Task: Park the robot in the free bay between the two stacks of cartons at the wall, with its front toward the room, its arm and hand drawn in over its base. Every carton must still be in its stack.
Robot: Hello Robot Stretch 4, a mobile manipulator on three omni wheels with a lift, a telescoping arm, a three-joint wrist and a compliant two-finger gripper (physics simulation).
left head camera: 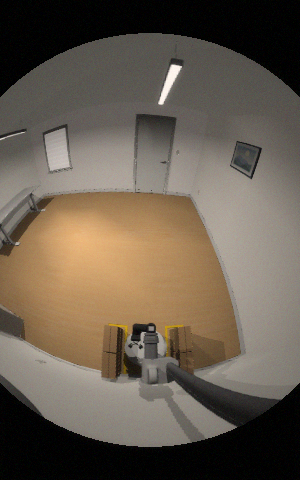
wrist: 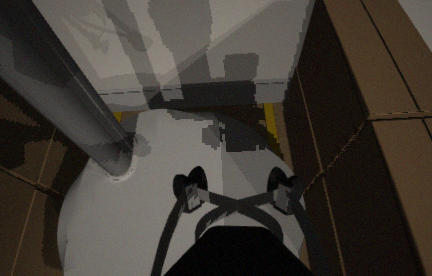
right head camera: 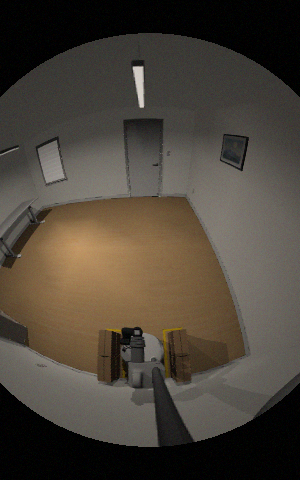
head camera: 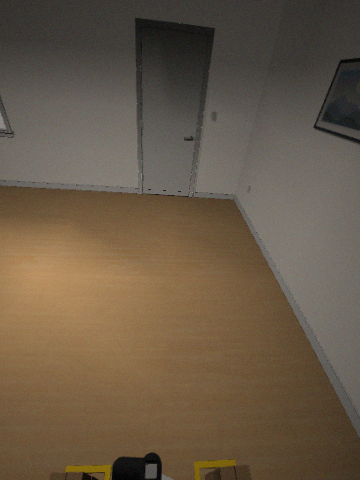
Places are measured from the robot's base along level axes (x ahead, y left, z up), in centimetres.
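Pixels of known places: gripper, fingertip midpoint: (left head camera: 135,347) (wrist: 236,181) (right head camera: 129,351); robot's base, link origin: (wrist: 191,228).
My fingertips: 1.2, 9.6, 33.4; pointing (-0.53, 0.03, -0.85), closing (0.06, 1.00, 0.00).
Ahead of a thing's pixels: the offset from my fingertips to its middle, as dx, dy, dz. "pt": to the spot under its first point.
My white round base (left head camera: 161,345) (right head camera: 151,347) (wrist: 150,215) sits between the two carton stacks, its back close to the wall (wrist: 265,30). One stack {pt -7.1, +19.5, -1.2} (left head camera: 111,352) (right head camera: 105,356) stands at left in the head views, the other {pt -5.0, -40.8, -0.1} (left head camera: 183,350) (right head camera: 180,356) at right. Both look upright. The wrist view shows brown cartons close along both sides of the base; whether they touch it I cannot tell. Yellow bay marking {pt +22.5, -42.8, -36.0} (head camera: 215,464) (left head camera: 175,326) (wrist: 270,122) shows beside the base. The head views face the room. My gripper (wrist: 236,181) is open and empty, above the base.
The grey mast (wrist: 75,105) rises at left in the wrist view. A closed door (head camera: 170,110) (left head camera: 154,155) (right head camera: 144,160) is across the room. A bench (left head camera: 17,207) (right head camera: 17,217) stands far left. A bare side wall with a picture (head camera: 345,100) (left head camera: 245,159) (right head camera: 234,151) runs along the right.
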